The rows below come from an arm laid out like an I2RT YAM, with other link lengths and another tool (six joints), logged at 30 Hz.
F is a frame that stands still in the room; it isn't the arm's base.
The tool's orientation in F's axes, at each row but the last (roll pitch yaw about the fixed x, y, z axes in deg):
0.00, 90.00, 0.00
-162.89, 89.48, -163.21
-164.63, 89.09, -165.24
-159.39, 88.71, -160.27
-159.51, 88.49, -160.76
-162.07, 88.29, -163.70
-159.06, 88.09, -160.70
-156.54, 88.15, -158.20
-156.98, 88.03, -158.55
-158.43, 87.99, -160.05
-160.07, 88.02, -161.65
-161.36, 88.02, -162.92
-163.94, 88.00, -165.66
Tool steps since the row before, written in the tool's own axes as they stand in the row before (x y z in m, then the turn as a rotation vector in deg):
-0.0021, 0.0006, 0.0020, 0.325, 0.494, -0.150
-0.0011, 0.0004, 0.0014, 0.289, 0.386, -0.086
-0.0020, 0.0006, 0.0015, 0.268, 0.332, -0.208
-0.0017, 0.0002, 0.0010, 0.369, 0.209, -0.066
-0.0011, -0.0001, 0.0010, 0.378, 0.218, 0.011
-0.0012, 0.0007, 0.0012, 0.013, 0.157, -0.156
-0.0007, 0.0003, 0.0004, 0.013, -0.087, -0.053
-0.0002, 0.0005, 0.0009, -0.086, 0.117, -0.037
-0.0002, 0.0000, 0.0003, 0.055, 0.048, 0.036
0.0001, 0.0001, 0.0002, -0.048, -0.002, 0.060
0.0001, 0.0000, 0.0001, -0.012, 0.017, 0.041
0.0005, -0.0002, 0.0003, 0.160, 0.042, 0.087
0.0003, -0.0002, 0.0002, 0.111, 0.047, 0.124
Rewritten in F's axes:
0.0020, 0.0006, 0.0021, -0.150, 0.494, -0.325
0.0014, 0.0004, 0.0011, -0.086, 0.386, -0.289
0.0015, 0.0006, 0.0020, -0.209, 0.333, -0.266
0.0010, 0.0002, 0.0017, -0.071, 0.207, -0.369
0.0010, -0.0001, 0.0011, 0.006, 0.214, -0.380
0.0013, 0.0007, 0.0012, -0.152, 0.161, -0.010
0.0004, 0.0003, 0.0007, -0.056, -0.086, -0.010
0.0009, 0.0005, 0.0002, -0.031, 0.119, 0.086
0.0003, 0.0000, 0.0002, 0.036, 0.046, -0.057
0.0002, 0.0001, -0.0001, 0.061, -0.003, 0.046
0.0001, 0.0000, -0.0001, 0.042, 0.016, 0.010
0.0003, -0.0002, -0.0005, 0.083, 0.038, -0.163
0.0002, -0.0002, -0.0003, 0.122, 0.042, -0.116

